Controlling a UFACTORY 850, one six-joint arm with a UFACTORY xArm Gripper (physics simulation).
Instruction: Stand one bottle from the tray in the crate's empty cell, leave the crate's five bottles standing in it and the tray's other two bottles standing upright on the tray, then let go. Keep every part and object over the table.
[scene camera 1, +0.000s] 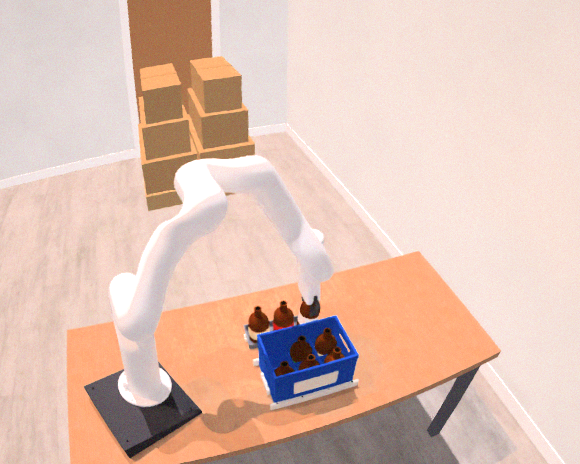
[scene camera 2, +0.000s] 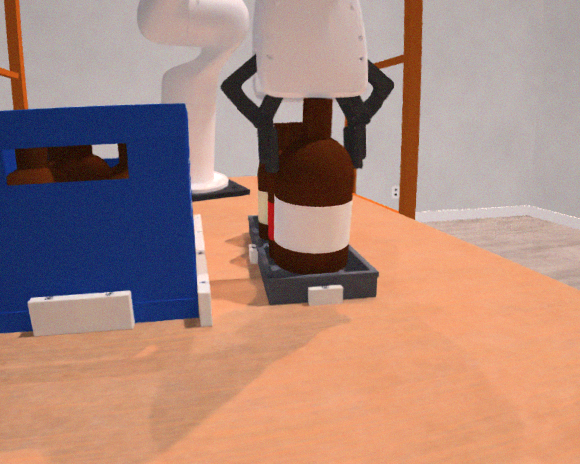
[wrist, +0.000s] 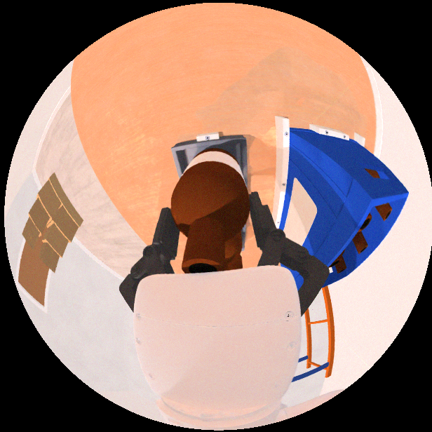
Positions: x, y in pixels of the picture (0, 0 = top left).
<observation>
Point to the gripper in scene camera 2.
At 313, 170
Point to a red-labelled bottle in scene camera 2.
271, 176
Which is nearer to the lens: the cream-labelled bottle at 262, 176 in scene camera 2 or the pale-labelled bottle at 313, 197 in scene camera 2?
The pale-labelled bottle.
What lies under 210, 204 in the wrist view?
A pale-labelled bottle.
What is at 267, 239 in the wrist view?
The gripper.
</observation>
